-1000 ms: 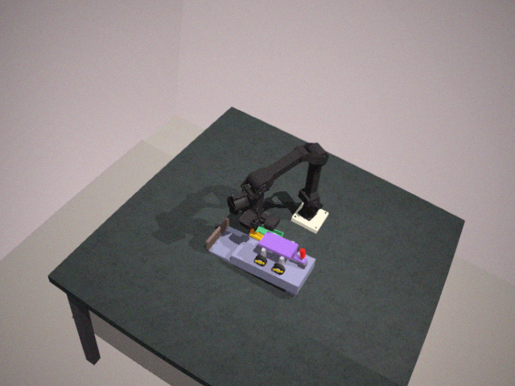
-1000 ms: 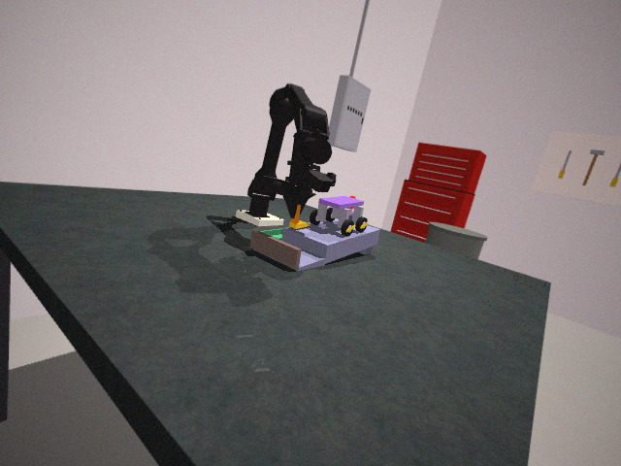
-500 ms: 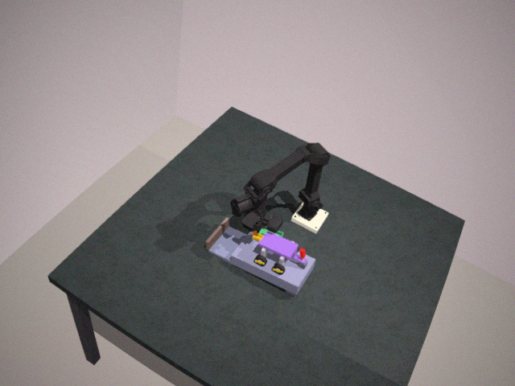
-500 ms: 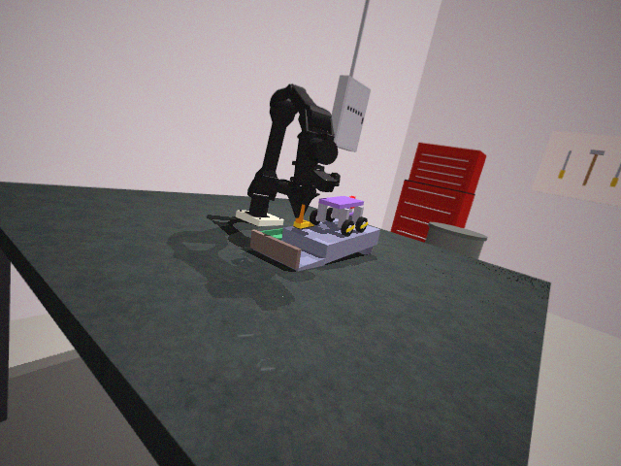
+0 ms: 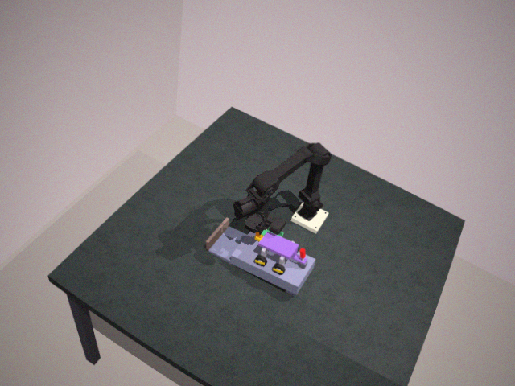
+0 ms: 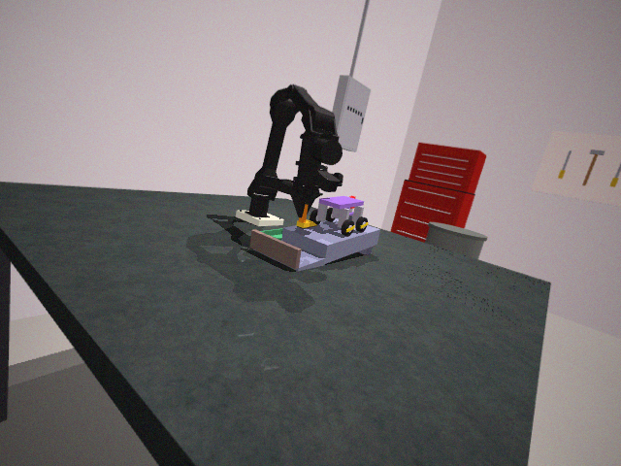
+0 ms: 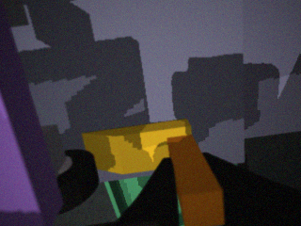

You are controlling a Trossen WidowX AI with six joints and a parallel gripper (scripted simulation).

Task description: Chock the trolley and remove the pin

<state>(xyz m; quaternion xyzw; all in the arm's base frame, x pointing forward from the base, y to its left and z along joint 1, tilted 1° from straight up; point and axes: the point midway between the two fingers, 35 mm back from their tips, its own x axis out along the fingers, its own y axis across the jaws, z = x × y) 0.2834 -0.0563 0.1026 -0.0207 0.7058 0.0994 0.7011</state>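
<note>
The yellow chock is 2 cm to the left of my gripper tip and 1 cm below it. Also, from my gripper tip: green tray: 7 cm behind, 10 cm below; lavender ramp: 3 cm ahead, 11 cm to the left, 5 cm below; trolley: 3 cm ahead, 11 cm to the left, 2 cm above.
</note>
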